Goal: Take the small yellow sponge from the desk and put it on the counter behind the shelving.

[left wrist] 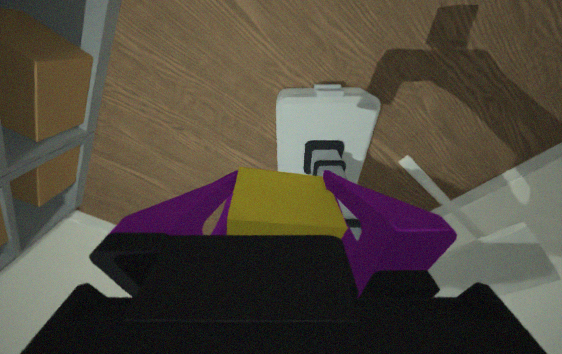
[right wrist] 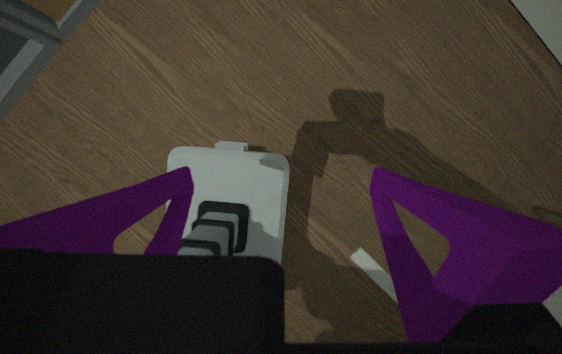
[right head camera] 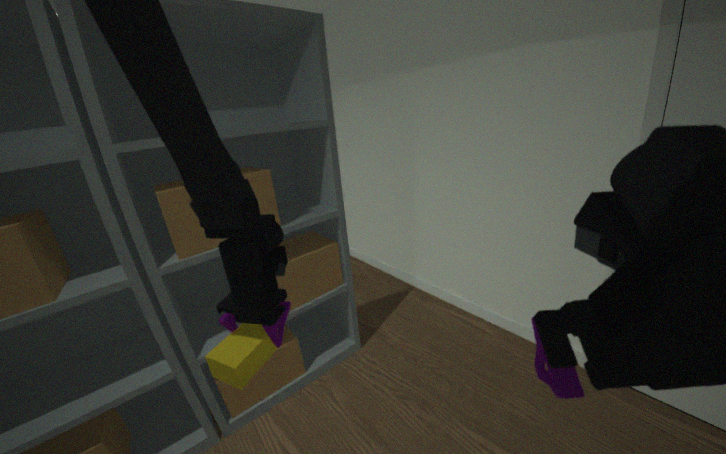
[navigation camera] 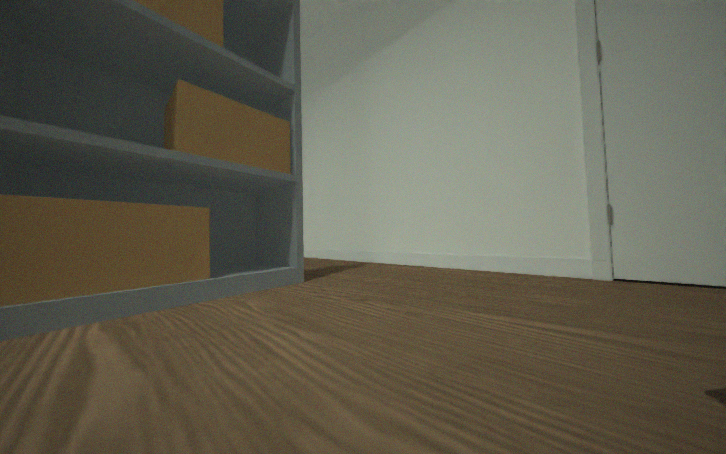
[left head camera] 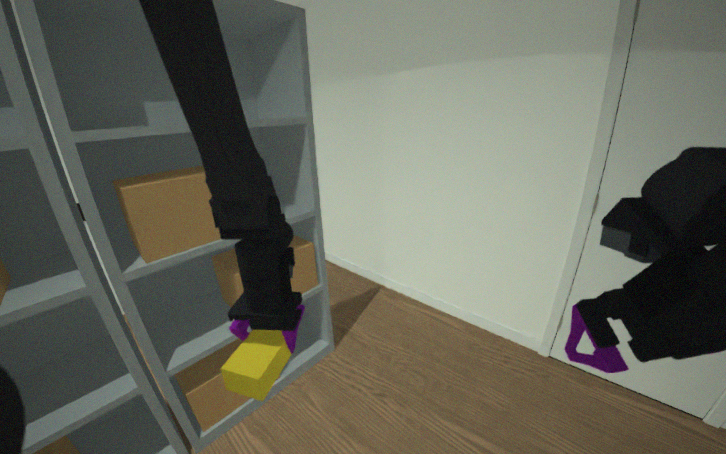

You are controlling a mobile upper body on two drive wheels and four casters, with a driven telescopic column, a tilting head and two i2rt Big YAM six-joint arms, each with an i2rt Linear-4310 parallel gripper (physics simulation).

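Places are measured from the left arm's base along level axes (x ahead, y left, z up), in centimetres.
Pixels of known places: left gripper, fingertip midpoint: (left wrist: 281, 177) (right head camera: 264, 343); right gripper, fingertip midpoint: (right wrist: 281, 177) (right head camera: 583, 368) (left head camera: 603, 349).
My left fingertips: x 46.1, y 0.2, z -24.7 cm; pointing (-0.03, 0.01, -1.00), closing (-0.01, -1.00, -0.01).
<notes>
Behind a point stands the place of what it marks.
The small yellow sponge (left head camera: 254, 366) @(x 38.4, y 0.1, z -19.9 cm) (right head camera: 240, 356) @(x 38.7, y -0.9, z -20.0 cm) (left wrist: 285, 200) @(x 46.8, y 0.0, z -21.7 cm) is held between the purple fingers of my left gripper (left head camera: 266, 337) (right head camera: 253, 327) (left wrist: 281, 177) @(x 46.1, y 0.2, z -24.7 cm), which is shut on it. They hang in front of the grey shelving (left head camera: 316, 214) @(x 146.7, y 12.4, z -33.9 cm) (right head camera: 338, 214) @(x 145.6, y 13.0, z -33.4 cm) (navigation camera: 297, 160) @(x 146.9, y 12.1, z -69.4 cm). My right gripper (right head camera: 559, 374) (right wrist: 281, 177) @(x 34.5, y -44.4, z -13.7 cm) is open with its fingers wide apart, at the right side of both head views. The counter does not show in these views. Part of a pale desk (left wrist: 500, 200) shows at the lower right of the left wrist view.
Brown boxes (left head camera: 171, 214) (right head camera: 313, 273) @(x 132.4, y 27.0, z -61.7 cm) (navigation camera: 230, 128) @(x 125.2, y 33.1, z -62.5 cm) stand on the shelves. A pale wall (left head camera: 455, 187) @(x 188.2, y -71.7, z -31.1 cm) (navigation camera: 444, 133) @(x 185.7, y -74.6, z -41.4 cm) runs to the right of the shelving, with a white door (navigation camera: 663, 133) @(x 126.9, y -141.5, z -70.1 cm) further right. The robot's white base (left wrist: 325, 115) @(x 24.0, y -21.1, z -104.4 cm) (right wrist: 235, 175) @(x 22.3, y -26.2, z -104.4 cm) is below the grippers on the wooden floor (left head camera: 401, 374) @(x 128.7, y -32.6, z -130.4 cm).
</notes>
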